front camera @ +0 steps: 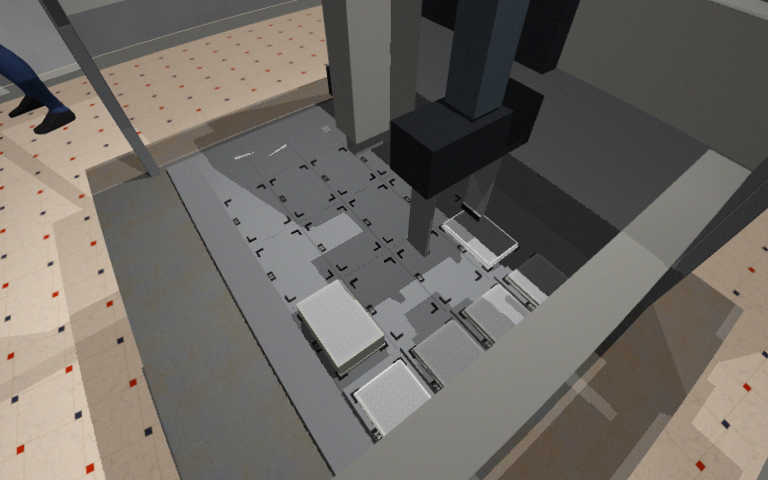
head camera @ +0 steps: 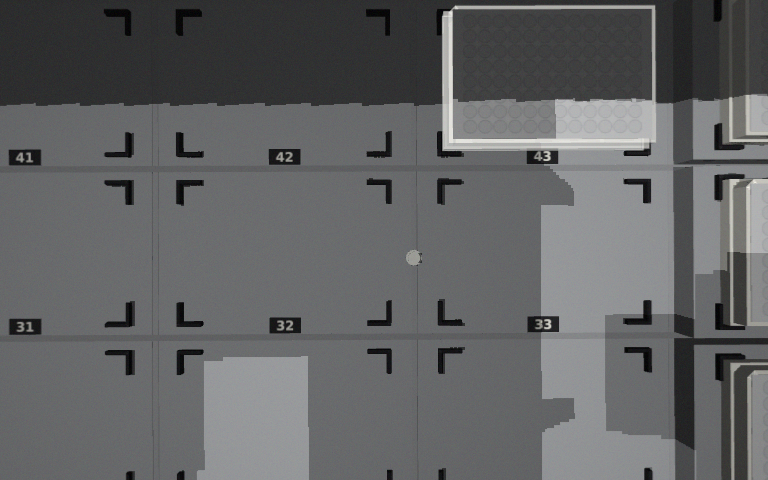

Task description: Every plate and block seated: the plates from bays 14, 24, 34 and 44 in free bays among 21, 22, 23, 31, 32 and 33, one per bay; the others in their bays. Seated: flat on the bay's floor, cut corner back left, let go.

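Where they show: gripper, fingertip midpoint: [front camera: 445, 229]; robot's base, origin of the base link: [front camera: 226, 203].
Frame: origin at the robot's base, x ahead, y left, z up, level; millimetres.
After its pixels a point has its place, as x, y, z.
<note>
My gripper [front camera: 447, 232] @[420, 220, 158] is open and empty, its two jaws apart over the deck near bays 33 and 43. The jaws do not show in the head view. A plate [front camera: 481, 237] @[401, 358, 15] [head camera: 549, 73] @[390, 364, 14] lies flat in bay 43, cut corner back left. The plate of bay 44 [front camera: 540, 274] @[528, 370, 29] [head camera: 756, 118] @[500, 332, 29], the plate of bay 34 [front camera: 498, 308] @[527, 262, 29] [head camera: 758, 243] @[500, 262, 29] and the plate of bay 24 [front camera: 450, 350] @[530, 152, 29] [head camera: 758, 424] @[500, 161, 29] sit in the right-hand column. The plate of bay 14 [front camera: 393, 396] @[531, 43, 29] is at its front end. A tall block [front camera: 339, 322] @[397, 41, 42] sits in bay 13. Bays 32 and 33 hold no plate.
The parked pipetting stage [front camera: 365, 73] hangs over the back of the deck. A small pale disc [head camera: 413, 257] @[309, 254, 4] lies between bays 32 and 33. A raised strip [head camera: 683, 226] @[476, 273, 7] runs between columns 3 and 4. A grey frame beam [front camera: 566, 316] @[618, 67, 400] crosses the front view and partly hides the right-hand plates.
</note>
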